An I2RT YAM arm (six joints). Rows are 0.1 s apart.
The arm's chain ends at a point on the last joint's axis. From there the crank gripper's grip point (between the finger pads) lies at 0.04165 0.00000 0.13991 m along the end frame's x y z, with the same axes.
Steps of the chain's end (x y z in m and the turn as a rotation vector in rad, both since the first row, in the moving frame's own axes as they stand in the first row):
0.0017, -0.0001, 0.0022, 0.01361, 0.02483, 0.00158
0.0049, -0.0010, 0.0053, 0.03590, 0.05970, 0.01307
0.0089, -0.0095, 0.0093, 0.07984, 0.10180, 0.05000
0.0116, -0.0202, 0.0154, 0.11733, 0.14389, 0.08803
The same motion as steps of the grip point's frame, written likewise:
0.0052, -0.0019, 0.0011, 0.01361, 0.02483, 0.00158
0.0132, -0.0054, 0.0025, 0.03590, 0.05970, 0.01307
0.0231, -0.0180, 0.0040, 0.07984, 0.10180, 0.05000
0.0317, -0.0316, 0.0073, 0.11733, 0.14389, 0.08803

